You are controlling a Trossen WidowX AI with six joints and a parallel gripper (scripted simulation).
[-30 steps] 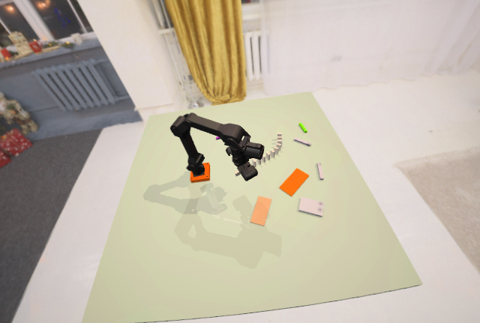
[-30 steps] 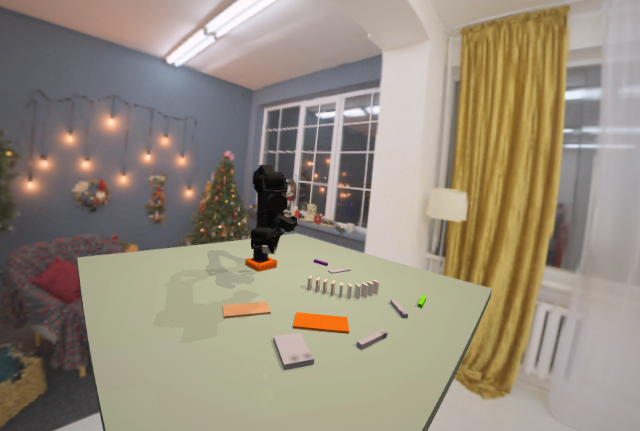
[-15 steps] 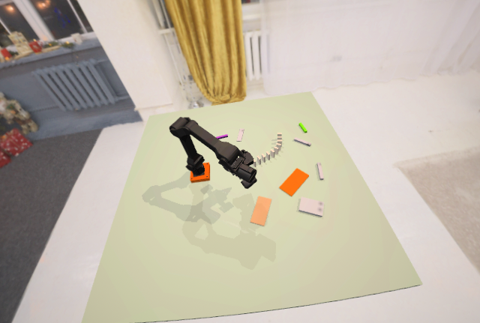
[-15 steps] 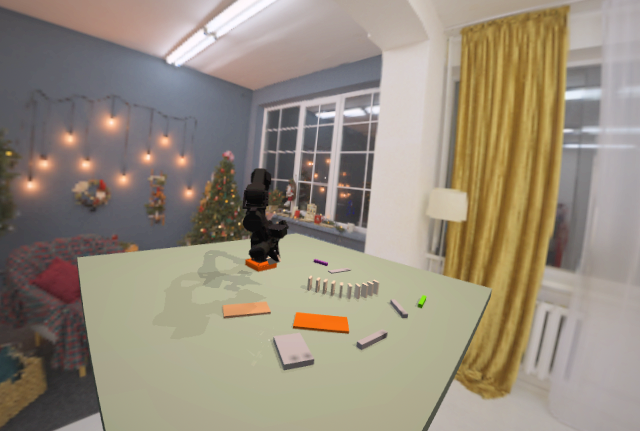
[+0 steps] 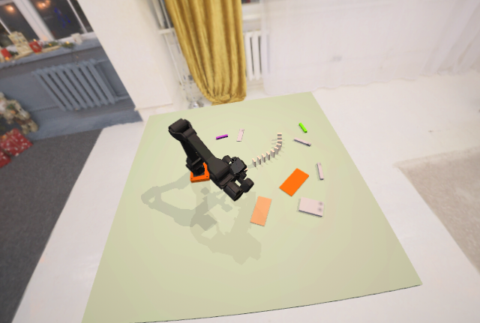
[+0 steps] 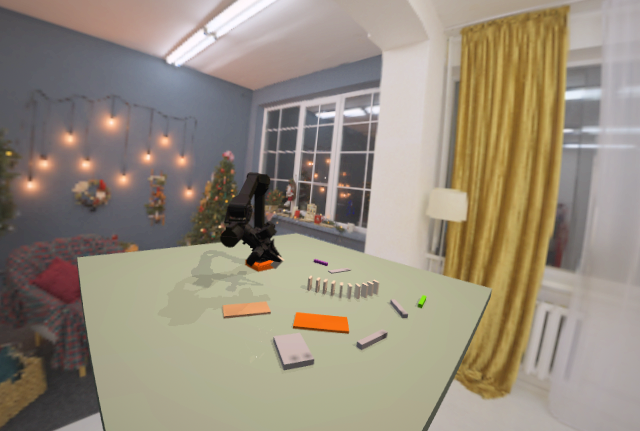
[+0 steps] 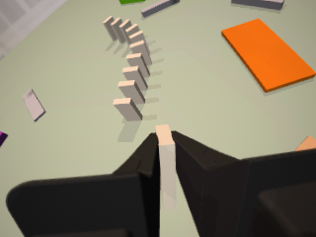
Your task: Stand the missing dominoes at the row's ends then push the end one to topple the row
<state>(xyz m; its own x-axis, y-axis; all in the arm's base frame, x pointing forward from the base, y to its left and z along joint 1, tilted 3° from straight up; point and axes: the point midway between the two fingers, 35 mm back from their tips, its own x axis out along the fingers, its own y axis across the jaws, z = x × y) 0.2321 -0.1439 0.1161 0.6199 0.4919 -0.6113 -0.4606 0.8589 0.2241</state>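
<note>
The peach plate is 2 cm ahead of my gripper tip, 17 cm to the right of it and 12 cm below it. From my gripper tip the other things lie so: pale grey block (25 cm ahead, 21 cm to the right, 11 cm below); then purple stick (9 cm behind, 39 cm to the left, 11 cm below); then orange plate (23 cm ahead, 6 cm to the right, 12 cm below).
</note>
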